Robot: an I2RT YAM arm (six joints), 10 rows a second.
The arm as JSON. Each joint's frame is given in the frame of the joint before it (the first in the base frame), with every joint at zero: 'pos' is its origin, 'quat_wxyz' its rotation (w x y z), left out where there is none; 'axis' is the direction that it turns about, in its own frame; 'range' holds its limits. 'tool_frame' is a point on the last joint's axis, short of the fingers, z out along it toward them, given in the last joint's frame.
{
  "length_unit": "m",
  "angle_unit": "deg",
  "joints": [
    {
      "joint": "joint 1",
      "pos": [
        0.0,
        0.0,
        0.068
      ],
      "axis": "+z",
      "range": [
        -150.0,
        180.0
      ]
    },
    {
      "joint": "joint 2",
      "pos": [
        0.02,
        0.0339,
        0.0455
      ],
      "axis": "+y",
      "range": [
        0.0,
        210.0
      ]
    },
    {
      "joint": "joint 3",
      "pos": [
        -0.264,
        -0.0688,
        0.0
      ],
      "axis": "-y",
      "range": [
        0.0,
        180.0
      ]
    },
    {
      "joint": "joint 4",
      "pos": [
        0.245,
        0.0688,
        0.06
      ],
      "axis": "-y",
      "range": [
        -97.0,
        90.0
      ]
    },
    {
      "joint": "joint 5",
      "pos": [
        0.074,
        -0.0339,
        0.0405
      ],
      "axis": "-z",
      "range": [
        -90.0,
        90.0
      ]
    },
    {
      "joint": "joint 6",
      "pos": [
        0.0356,
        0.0,
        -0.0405
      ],
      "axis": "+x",
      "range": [
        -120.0,
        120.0
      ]
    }
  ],
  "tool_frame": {
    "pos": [
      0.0,
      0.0,
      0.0
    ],
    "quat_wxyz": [
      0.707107,
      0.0,
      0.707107,
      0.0
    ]
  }
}
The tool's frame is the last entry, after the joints.
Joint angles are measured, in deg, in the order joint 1, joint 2, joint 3, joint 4, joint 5, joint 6. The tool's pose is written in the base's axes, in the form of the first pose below.
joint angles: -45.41 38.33 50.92 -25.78 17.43 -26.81
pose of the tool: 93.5 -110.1 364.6; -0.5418 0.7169 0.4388; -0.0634 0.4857 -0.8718; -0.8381 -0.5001 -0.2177
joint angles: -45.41 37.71 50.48 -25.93 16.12 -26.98
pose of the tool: 92.8 -108.2 363.0; -0.5389 0.7063 0.4590; -0.0741 0.5030 -0.8611; -0.8391 -0.4981 -0.2187
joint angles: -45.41 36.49 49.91 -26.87 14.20 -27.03
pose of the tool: 90.4 -104.2 360.5; -0.5353 0.6900 0.4872; -0.0845 0.5302 -0.8437; -0.8404 -0.4928 -0.2255
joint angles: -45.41 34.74 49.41 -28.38 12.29 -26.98
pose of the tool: 86.3 -98.3 358.2; -0.5298 0.6740 0.5148; -0.0940 0.5566 -0.8254; -0.8429 -0.4857 -0.2316
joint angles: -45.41 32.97 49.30 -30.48 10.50 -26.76
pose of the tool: 81.3 -91.8 357.0; -0.5244 0.6587 0.5396; -0.0987 0.5824 -0.8069; -0.8458 -0.4764 -0.2404
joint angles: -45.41 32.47 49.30 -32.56 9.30 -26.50
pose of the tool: 79.8 -89.1 354.0; -0.5326 0.6418 0.5518; -0.0869 0.6070 -0.7899; -0.8419 -0.4687 -0.2675
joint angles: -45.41 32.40 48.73 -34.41 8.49 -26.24
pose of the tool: 79.9 -88.6 347.5; -0.5504 0.6238 0.5549; -0.0646 0.6309 -0.7732; -0.8324 -0.4614 -0.3069
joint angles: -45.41 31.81 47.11 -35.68 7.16 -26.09
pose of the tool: 80.1 -87.6 337.1; -0.5664 0.6007 0.5642; -0.0470 0.6599 -0.7499; -0.8228 -0.4512 -0.3455
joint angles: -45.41 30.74 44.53 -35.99 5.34 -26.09
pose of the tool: 80.5 -86.4 323.8; -0.5767 0.5745 0.5809; -0.0388 0.6910 -0.7218; -0.8161 -0.4388 -0.3762
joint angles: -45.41 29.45 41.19 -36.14 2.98 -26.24
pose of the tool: 81.2 -85.0 306.6; -0.5893 0.5395 0.6014; -0.0312 0.7287 -0.6842; -0.8073 -0.4219 -0.4125
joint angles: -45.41 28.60 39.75 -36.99 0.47 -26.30
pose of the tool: 81.0 -82.5 298.4; -0.5921 0.5075 0.6260; -0.0304 0.7622 -0.6467; -0.8053 -0.4020 -0.4358
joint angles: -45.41 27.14 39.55 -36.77 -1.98 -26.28
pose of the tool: 79.0 -78.4 300.0; -0.5650 0.4901 0.6638; -0.0572 0.7792 -0.6241; -0.8231 -0.3906 -0.4122
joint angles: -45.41 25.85 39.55 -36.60 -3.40 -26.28
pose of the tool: 76.7 -74.8 302.3; -0.5427 0.4821 0.6878; -0.0790 0.7859 -0.6132; -0.8362 -0.3872 -0.3884
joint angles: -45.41 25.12 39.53 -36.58 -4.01 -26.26
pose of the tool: 75.3 -72.8 303.3; -0.5318 0.4791 0.6983; -0.0893 0.7883 -0.6088; -0.8422 -0.3861 -0.3764
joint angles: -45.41 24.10 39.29 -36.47 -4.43 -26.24
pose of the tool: 73.4 -70.5 303.7; -0.5201 0.4789 0.7072; -0.1003 0.7881 -0.6074; -0.8482 -0.3868 -0.3618
